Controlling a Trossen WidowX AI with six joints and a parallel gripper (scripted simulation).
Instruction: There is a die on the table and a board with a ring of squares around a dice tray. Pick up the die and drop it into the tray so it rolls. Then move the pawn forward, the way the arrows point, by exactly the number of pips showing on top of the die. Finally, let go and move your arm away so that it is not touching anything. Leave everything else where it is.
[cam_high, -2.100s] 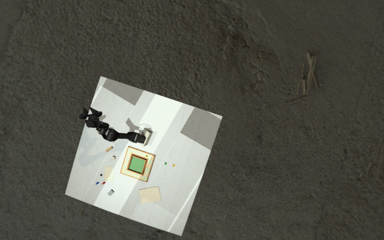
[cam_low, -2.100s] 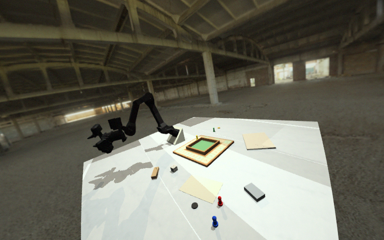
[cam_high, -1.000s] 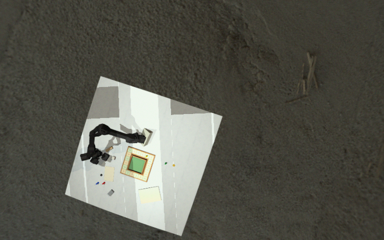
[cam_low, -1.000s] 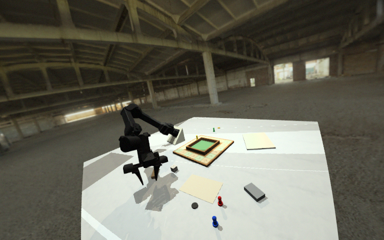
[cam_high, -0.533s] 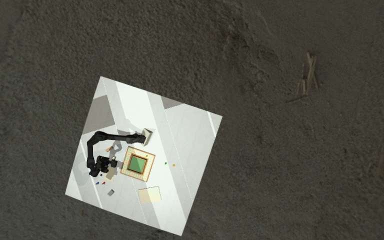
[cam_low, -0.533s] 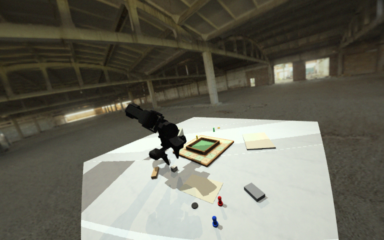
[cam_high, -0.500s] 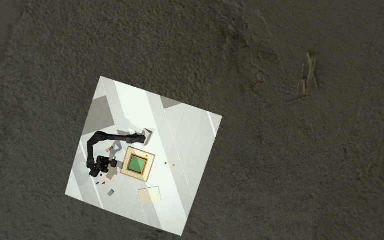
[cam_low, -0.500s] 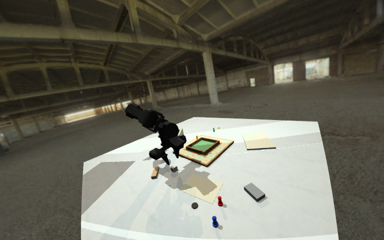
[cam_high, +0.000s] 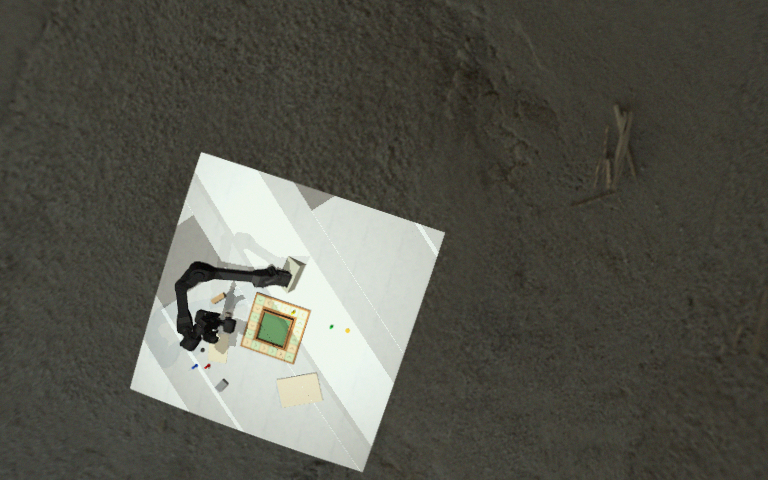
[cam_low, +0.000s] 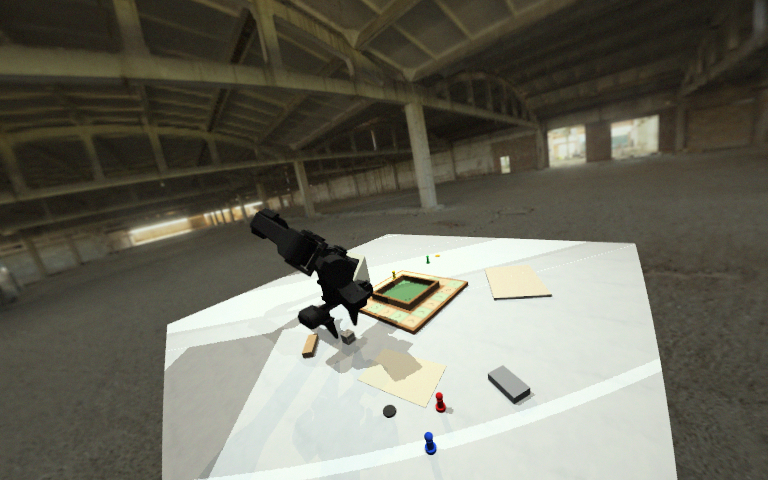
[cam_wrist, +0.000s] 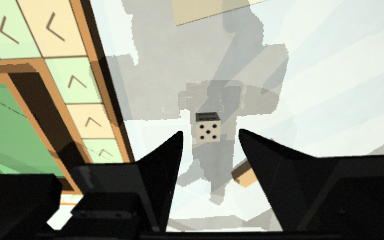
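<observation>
Now: the white die 2 cm below my gripper tip. Round my gripper tip: black disc 23 cm ahead, 6 cm to the right, 3 cm below; then wooden block 8 cm to the right, 6 cm behind, 2 cm below; then cream sheet 18 cm ahead, 3 cm below, 1 cm to the left.
</observation>
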